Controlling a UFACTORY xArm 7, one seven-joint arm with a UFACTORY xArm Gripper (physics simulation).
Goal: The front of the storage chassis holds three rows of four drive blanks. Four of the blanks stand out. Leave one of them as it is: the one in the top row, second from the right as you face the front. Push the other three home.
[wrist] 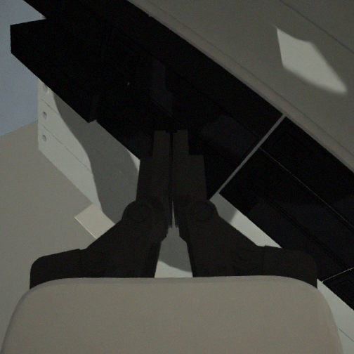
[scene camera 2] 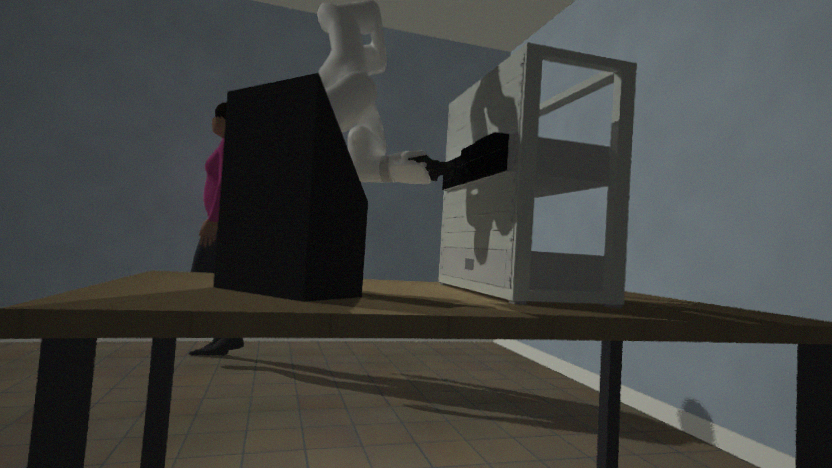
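Where they show: gripper, fingertip midpoint: [scene camera 2: 454, 168]; arm's base at its link origin: [scene camera 2: 284, 139].
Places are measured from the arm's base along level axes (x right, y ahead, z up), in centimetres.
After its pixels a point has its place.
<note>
The black storage chassis [scene camera 2: 474, 169] @(z -1.5, x -17.7, y 41.8 cm) is set in the front of a pale rack, at mid height. In the wrist view its dark front runs diagonally, with a thin light divider crossing it. One dark block, seemingly a drive blank [wrist: 52, 67], stands out clearly at the far left end. The other blanks are too dark to tell which stand out. My gripper [scene camera 2: 446, 168] @(z -0.1, x -25.1, y 36.8 cm) [wrist: 172, 149] is shut and empty. Its tips are at the chassis front, right of the protruding block in the wrist view; whether they touch it cannot be told.
The pale rack [scene camera 2: 523, 197] @(z -9.0, x -7.7, y 52.7 cm) [wrist: 310, 30] stands on the wooden table [scene camera 2: 407, 325] @(z -34.6, x 22.1, y 31.0 cm), with panels above and below the chassis. A large black cabinet [scene camera 2: 264, 192] @(z -12.6, x 8.0, y -0.4 cm) stands on the table opposite the rack front. A person in pink [scene camera 2: 213, 174] is partly hidden behind it.
</note>
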